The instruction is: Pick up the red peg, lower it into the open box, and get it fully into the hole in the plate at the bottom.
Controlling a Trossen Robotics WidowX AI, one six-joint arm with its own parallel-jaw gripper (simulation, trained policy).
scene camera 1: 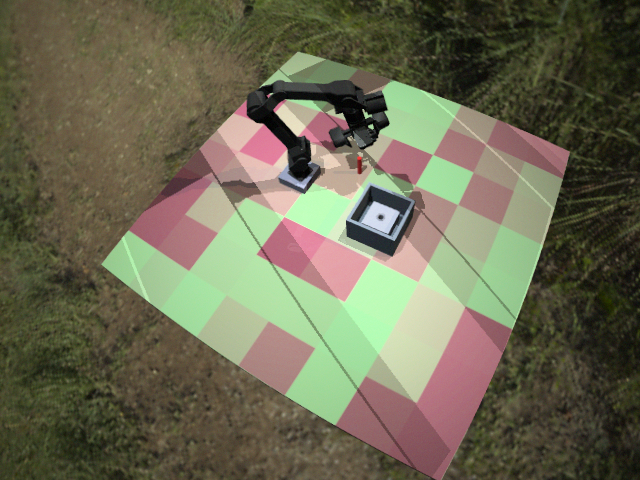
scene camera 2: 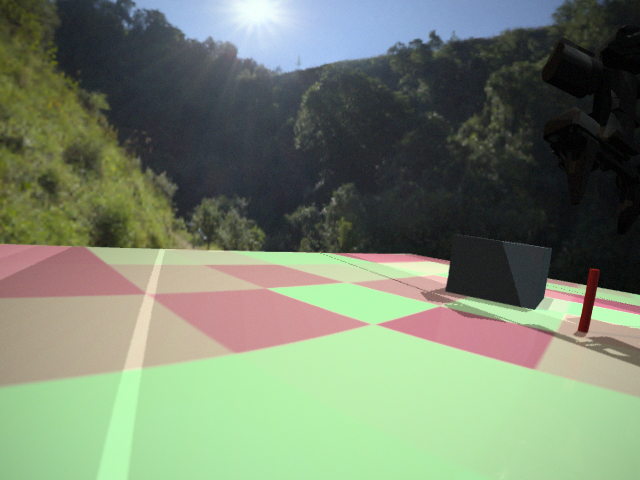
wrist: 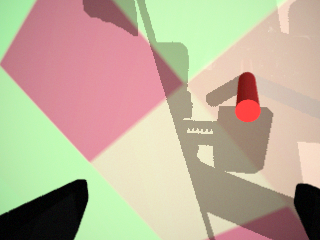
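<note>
The pictures show a red peg, a grey box and a plate, together with the gripper. In the wrist view, too, the gripper can be seen.
</note>
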